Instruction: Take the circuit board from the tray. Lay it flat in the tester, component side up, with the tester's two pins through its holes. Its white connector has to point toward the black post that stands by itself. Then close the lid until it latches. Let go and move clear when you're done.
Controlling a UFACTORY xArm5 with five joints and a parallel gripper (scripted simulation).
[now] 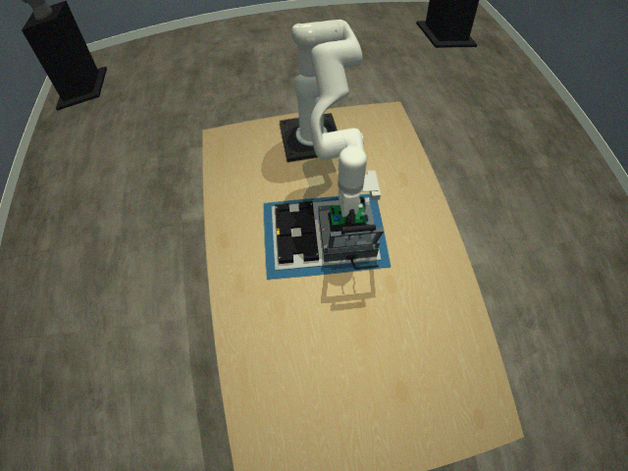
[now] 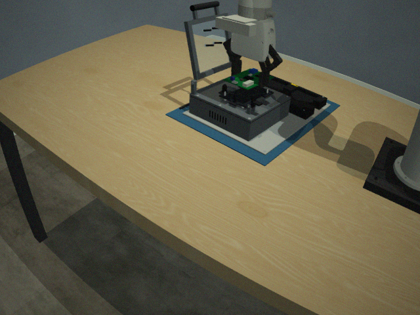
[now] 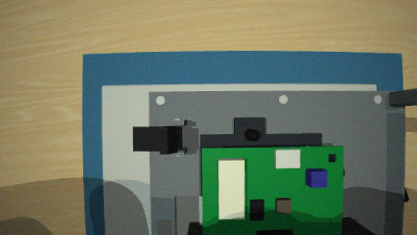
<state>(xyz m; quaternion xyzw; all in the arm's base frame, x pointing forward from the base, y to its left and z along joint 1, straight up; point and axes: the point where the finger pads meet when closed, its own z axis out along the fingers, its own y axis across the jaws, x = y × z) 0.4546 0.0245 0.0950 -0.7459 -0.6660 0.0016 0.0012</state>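
The black nest lies 40 mm below my hand, 10 mm to the left of it and 10 mm ahead of it. Also, from my hand: green circuit board (right at my hand); then clear lid (120 mm ahead, 70 mm above, 10 mm to the right).
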